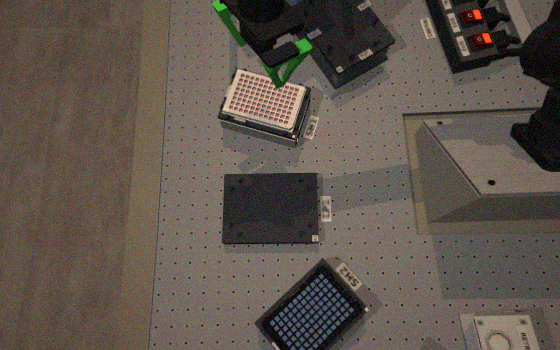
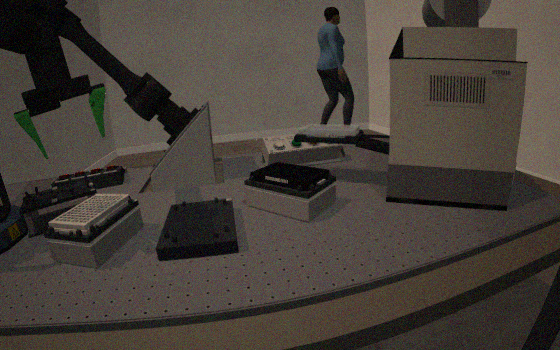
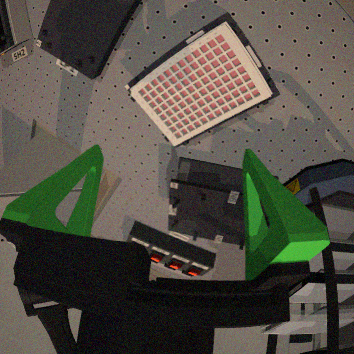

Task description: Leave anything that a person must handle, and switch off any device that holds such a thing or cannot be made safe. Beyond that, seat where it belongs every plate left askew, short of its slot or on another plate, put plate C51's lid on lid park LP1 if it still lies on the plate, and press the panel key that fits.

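Places are measured from the arm's base along level axes (x ahead, y left, z up), in metres.
Pixels of known places: gripper, fingertip midpoint: [image 1: 261, 65] [image 2: 76, 147] [image 3: 169, 152]; arm's base, origin of the base link: [image 1: 559, 150] [image 2: 184, 127].
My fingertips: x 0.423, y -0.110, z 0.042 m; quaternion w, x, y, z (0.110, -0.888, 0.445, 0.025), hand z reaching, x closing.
Ahead of a thing's pixels: the offset from my fingertips to its top centre. "spot": to the spot under its first point.
My gripper [image 1: 261, 65] [image 2: 75, 147] [image 3: 169, 152] is open and empty, high above the table near shaker SH1 and the dark nest. A white plate with red wells @[dx +0.004, dy +0.002, dz -0.102 m] [image 1: 267, 97] [image 2: 92, 212] [image 3: 200, 82] lies on SH1 @[spot: dx +0.076, dy -0.005, dz -0.145 m] [image 2: 75, 252]; the dark rim shows unevenly around it. The lid park LP1 @[dx -0.011, dy +0.183, dz -0.138 m] [image 1: 270, 208] [image 2: 197, 230] [image 3: 90, 35] is a dark flat block with no lid on it. A black plate with blue wells @[dx -0.083, dy +0.354, dz -0.102 m] [image 1: 312, 312] is on SH2 @[spot: dx -0.039, dy +0.327, dz -0.144 m] [image 2: 280, 202]. A dark nest @[dx -0.132, dy -0.154, dz -0.095 m] [image 1: 350, 40] [image 3: 207, 200] bears no visible plate. Plate C51 cannot be identified.
A switch box @[dx -0.391, dy -0.207, dz -0.118 m] [image 1: 465, 45] [image 2: 90, 176] [image 3: 172, 255] has lit red rockers. A sloped grey bracket [image 1: 450, 160] [image 2: 187, 155] stands mid-table. A key panel @[dx -0.374, dy +0.445, dz -0.088 m] [image 2: 300, 155] and a tall beige device @[spot: dx +0.029, dy +0.644, dz -0.023 m] [image 2: 457, 130] stand farther along. A person [image 2: 331, 60] is in the background.
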